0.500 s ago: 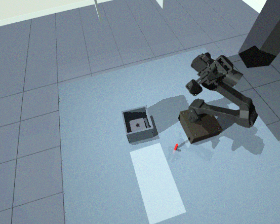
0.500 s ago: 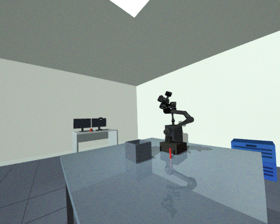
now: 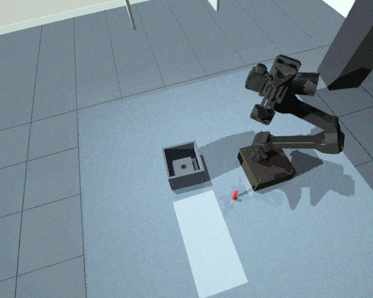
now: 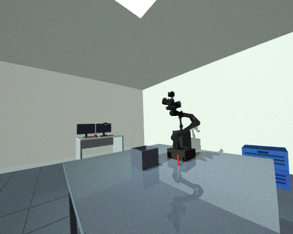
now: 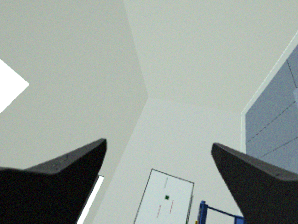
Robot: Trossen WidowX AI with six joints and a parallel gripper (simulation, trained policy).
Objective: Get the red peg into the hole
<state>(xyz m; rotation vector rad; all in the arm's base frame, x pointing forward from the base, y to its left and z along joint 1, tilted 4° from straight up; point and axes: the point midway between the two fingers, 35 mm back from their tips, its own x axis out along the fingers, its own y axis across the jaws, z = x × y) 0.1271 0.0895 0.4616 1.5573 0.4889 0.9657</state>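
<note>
Right now my gripper tip is 53 cm above the red peg, 5 cm to the right of it and 2 cm short of it. Also, from my gripper tip: grey plate: 52 cm below, 23 cm ahead, 11 cm to the right.
</note>
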